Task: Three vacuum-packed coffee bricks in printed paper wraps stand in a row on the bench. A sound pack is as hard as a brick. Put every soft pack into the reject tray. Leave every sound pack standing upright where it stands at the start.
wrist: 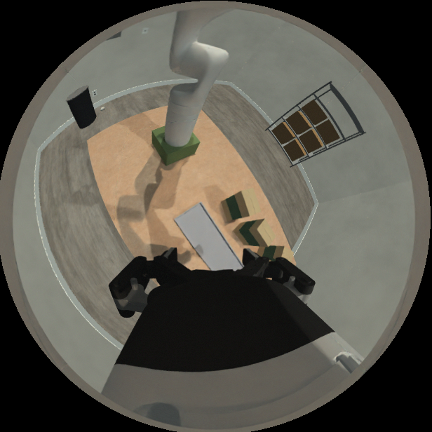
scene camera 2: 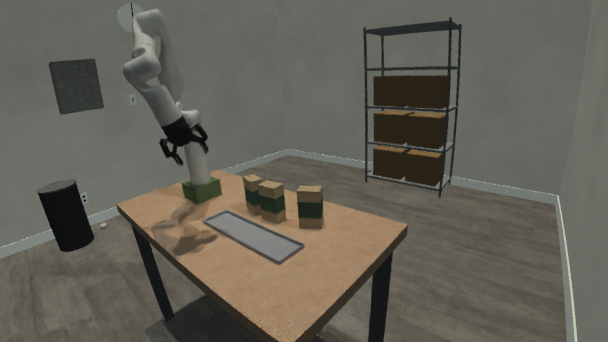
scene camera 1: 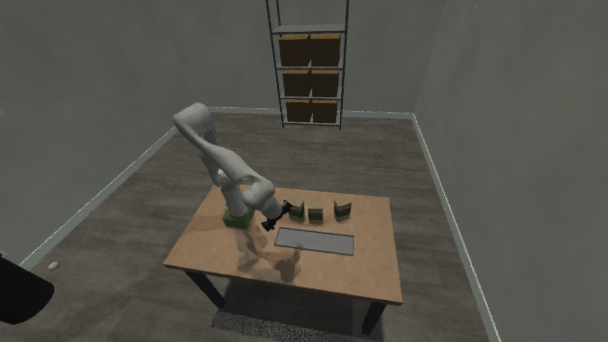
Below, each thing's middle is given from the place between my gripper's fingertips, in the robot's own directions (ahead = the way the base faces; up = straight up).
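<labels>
There is the grey reject tray [scene camera 2: 277, 247], and my gripper is 9 cm to the right of it, 13 cm short of it and 29 cm above it.
</labels>
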